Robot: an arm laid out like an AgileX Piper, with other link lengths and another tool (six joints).
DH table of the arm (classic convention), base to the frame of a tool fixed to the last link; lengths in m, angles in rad. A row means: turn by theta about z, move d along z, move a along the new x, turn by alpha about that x. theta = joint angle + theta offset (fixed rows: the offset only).
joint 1: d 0.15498; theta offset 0; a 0; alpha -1.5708
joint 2: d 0; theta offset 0.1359; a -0.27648; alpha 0
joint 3: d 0; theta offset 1.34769; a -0.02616; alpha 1.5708
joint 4: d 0.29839; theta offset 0; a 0; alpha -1.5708
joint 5: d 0; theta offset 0; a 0; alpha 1.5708
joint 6: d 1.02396; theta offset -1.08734; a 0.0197; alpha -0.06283
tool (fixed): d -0.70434; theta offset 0; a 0; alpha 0
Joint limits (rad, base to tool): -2.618..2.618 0..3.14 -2.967..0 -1.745..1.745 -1.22..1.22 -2.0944..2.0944
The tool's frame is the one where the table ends.
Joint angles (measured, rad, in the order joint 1, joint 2, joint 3, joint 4, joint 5, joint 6), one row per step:
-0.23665, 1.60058, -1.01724, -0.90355, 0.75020, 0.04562
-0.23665, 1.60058, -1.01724, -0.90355, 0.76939, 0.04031
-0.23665, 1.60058, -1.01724, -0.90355, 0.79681, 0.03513
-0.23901, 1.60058, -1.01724, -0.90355, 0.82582, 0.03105
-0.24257, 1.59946, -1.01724, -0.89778, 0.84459, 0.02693
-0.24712, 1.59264, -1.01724, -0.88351, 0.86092, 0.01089
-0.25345, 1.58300, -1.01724, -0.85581, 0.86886, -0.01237
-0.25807, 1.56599, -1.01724, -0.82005, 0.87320, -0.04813
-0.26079, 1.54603, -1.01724, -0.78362, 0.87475, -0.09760
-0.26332, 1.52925, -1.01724, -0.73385, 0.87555, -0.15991
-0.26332, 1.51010, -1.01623, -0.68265, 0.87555, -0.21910
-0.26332, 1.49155, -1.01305, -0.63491, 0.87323, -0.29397
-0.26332, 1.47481, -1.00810, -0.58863, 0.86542, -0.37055
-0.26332, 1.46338, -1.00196, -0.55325, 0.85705, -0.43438
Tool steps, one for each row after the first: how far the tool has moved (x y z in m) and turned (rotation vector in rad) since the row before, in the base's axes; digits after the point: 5 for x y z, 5 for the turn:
-0.00541, -0.00239, -0.00089, -0.00576, 0.01656, -0.00943
-0.00787, -0.00338, -0.00110, -0.00741, 0.02219, -0.01521
-0.00917, -0.00446, -0.00095, -0.00732, 0.02264, -0.01945
-0.00689, -0.00286, -0.00101, -0.00027, 0.01338, -0.01626
-0.00638, -0.00143, 0.00004, 0.00396, 0.01225, -0.01080
-0.00479, 0.00095, -0.00097, 0.01546, 0.00535, -0.00745
-0.00266, 0.00368, 0.00095, 0.01916, 0.00143, 0.00306
-0.00043, 0.00548, 0.00215, 0.01687, 0.00419, 0.01797
-0.00012, 0.00846, -0.00150, 0.02679, 0.01011, 0.02435
0.00095, 0.01015, -0.00058, 0.02816, 0.00424, 0.02622
0.00181, 0.01089, -0.00092, 0.02197, 0.01267, 0.04327
0.00311, 0.01155, -0.00132, 0.02020, 0.01052, 0.04971
0.00251, 0.00955, -0.00210, 0.01411, 0.01053, 0.04437

